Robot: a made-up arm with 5 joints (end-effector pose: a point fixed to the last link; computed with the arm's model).
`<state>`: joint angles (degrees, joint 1 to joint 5).
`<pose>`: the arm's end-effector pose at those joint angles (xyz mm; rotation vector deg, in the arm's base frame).
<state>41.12 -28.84 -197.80 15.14 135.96</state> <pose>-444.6 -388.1 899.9 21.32 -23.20 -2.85</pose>
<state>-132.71 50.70 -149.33 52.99 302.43</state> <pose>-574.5 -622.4 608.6 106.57 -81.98 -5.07</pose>
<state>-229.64 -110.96 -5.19 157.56 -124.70</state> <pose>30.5 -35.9 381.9 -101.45 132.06 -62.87</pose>
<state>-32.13 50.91 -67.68 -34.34 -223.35</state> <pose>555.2 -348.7 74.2 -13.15 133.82 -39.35</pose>
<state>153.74 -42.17 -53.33 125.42 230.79</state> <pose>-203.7 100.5 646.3 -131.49 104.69 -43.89</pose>
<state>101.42 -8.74 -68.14 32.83 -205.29</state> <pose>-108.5 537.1 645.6 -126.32 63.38 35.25</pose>
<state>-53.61 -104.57 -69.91 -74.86 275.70</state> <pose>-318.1 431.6 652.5 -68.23 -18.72 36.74</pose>
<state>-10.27 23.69 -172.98 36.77 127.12</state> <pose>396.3 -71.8 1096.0 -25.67 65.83 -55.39</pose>
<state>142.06 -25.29 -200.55 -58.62 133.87</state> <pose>419.7 -327.2 801.5 113.75 8.14 65.63</pose>
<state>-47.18 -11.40 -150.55 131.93 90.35</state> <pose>85.1 -91.8 1063.1 -59.42 152.91 -40.90</pose>
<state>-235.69 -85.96 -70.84 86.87 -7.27</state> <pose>115.7 -169.5 832.9 -46.80 -104.08 -41.67</pose>
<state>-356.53 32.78 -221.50 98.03 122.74</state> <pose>182.2 11.0 1024.5 -46.54 79.43 -42.15</pose>
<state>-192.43 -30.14 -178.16 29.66 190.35</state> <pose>465.0 -102.5 1048.3 -2.07 0.42 177.91</pose>
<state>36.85 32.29 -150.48 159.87 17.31</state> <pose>473.0 354.5 748.8 150.60 25.93 -51.80</pose>
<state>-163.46 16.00 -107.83 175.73 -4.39</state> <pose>-508.6 -151.0 663.7 -17.48 94.64 9.16</pose>
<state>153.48 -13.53 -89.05 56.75 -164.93</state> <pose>-423.7 211.4 839.0 -151.27 57.45 68.06</pose>
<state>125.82 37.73 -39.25 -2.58 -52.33</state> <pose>-271.8 376.5 33.8 -2.87 -177.45 -5.09</pose>
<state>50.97 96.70 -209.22 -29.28 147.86</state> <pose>460.2 567.6 506.4 -25.45 28.71 18.12</pose>
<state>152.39 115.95 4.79 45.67 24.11</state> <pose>160.2 -83.8 235.7 5.93 12.23 -3.48</pose>
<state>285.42 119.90 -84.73 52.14 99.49</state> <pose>14.7 -53.3 -450.1 6.16 -119.01 -111.03</pose>
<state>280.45 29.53 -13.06 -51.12 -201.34</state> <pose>57.2 -309.9 103.0 74.79 134.34 -36.98</pose>
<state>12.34 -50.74 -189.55 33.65 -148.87</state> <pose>-740.9 -162.1 739.8 -4.45 -26.91 42.67</pose>
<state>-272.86 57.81 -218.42 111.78 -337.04</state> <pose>25.4 509.1 846.4 -115.11 -72.18 -35.33</pose>
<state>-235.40 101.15 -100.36 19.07 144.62</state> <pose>-274.2 397.5 -393.9 162.15 -28.62 20.24</pose>
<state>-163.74 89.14 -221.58 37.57 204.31</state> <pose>-677.2 -197.5 632.5 104.97 -7.39 -107.47</pose>
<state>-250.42 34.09 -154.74 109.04 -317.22</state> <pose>-223.6 628.5 788.3 -140.82 -92.85 -4.10</pose>
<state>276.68 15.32 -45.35 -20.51 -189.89</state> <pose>65.8 -561.7 297.8 82.50 110.62 -47.34</pose>
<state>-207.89 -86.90 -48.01 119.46 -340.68</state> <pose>58.1 -30.8 678.5 -65.90 -150.81 -1.67</pose>
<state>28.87 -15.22 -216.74 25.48 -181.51</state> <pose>-451.4 -248.9 889.9 7.00 -25.80 26.87</pose>
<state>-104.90 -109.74 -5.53 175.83 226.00</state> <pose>19.5 73.1 391.9 -119.00 -30.89 -35.29</pose>
